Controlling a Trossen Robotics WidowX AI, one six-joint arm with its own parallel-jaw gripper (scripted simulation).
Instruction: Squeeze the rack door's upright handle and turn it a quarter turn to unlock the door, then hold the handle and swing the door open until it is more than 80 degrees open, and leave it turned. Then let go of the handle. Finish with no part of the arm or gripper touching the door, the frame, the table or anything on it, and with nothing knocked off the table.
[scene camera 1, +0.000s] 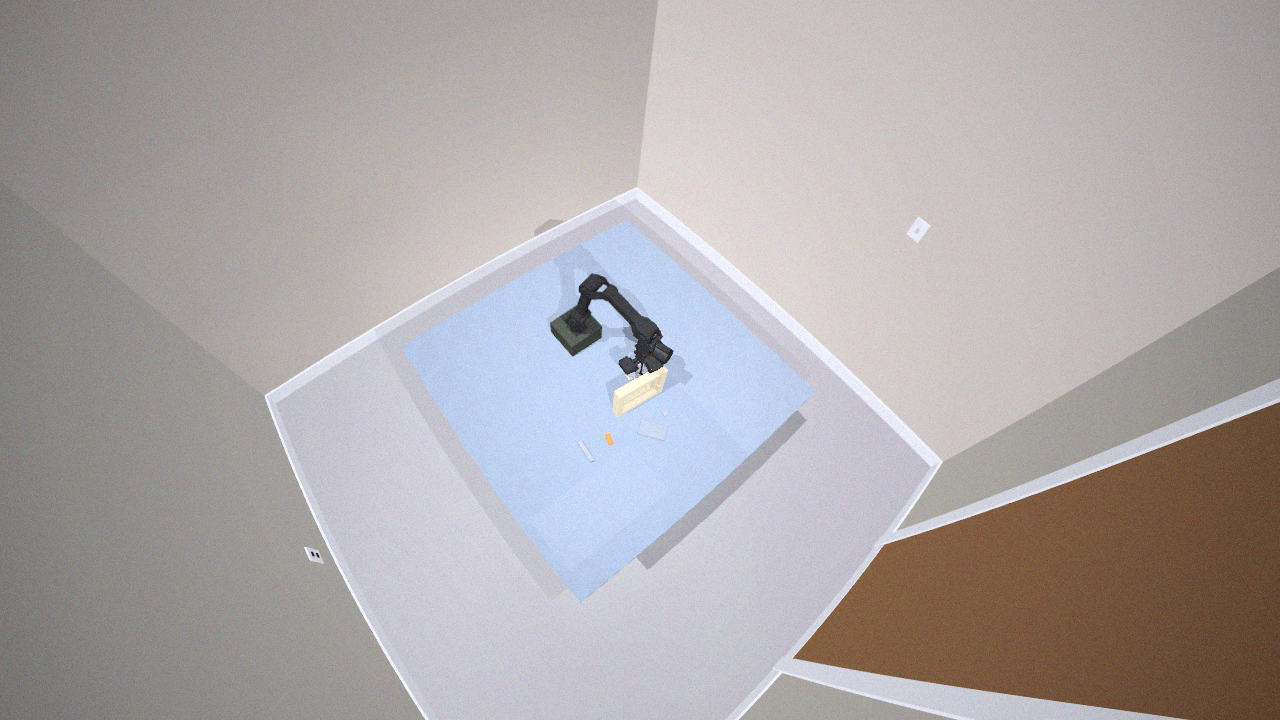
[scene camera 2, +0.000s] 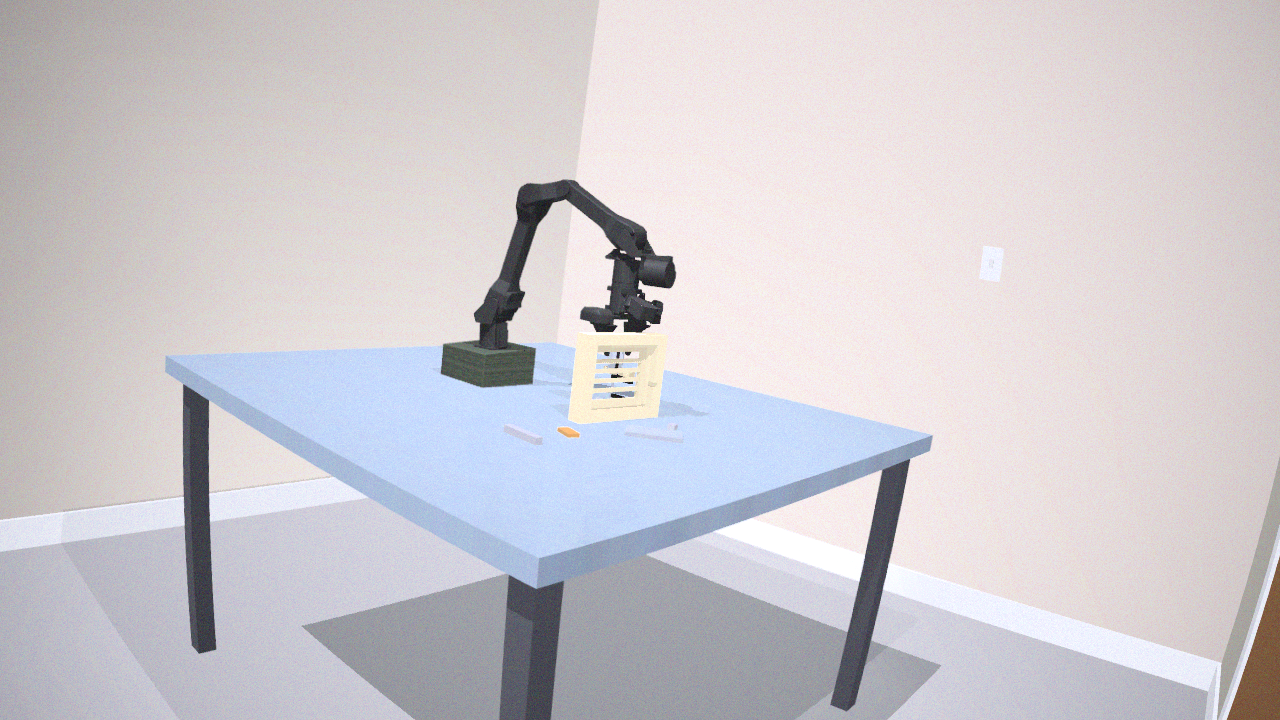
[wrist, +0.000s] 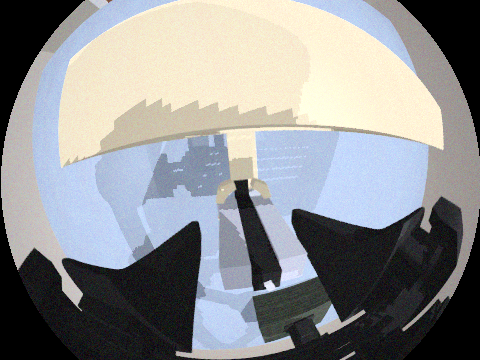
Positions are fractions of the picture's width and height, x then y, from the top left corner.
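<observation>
In the wrist view I see my gripper (wrist: 0.52, 0.62), which is open and holds nothing, and I also see a cream rack frame (wrist: 0.32, 0.22). Scene camera 2 shows the cream rack frame (scene camera 2: 0.45, 0.57) too.
</observation>
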